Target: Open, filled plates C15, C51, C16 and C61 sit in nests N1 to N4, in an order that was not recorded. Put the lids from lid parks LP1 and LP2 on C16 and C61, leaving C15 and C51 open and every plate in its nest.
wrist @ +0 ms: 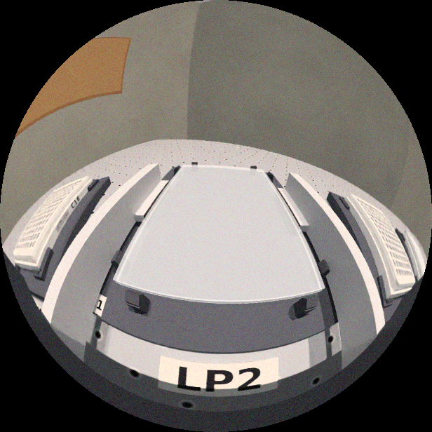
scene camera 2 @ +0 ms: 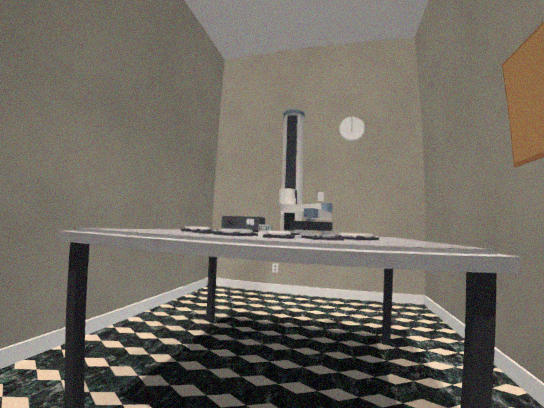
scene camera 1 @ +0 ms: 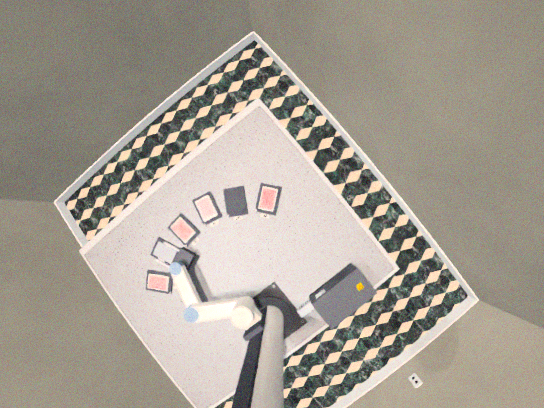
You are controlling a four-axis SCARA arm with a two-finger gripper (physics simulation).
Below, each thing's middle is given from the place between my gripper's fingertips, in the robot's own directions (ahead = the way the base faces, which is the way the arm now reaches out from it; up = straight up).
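Where is the lid park LP2 (wrist: pixel 200 328)? It is 1 cm to the right of my hand, 2 cm behind it and 2 cm below it. The dark grey box (scene camera 1: pixel 341 298), also measured from my hand, is 66 cm to the right, 81 cm behind and 4 cm above.
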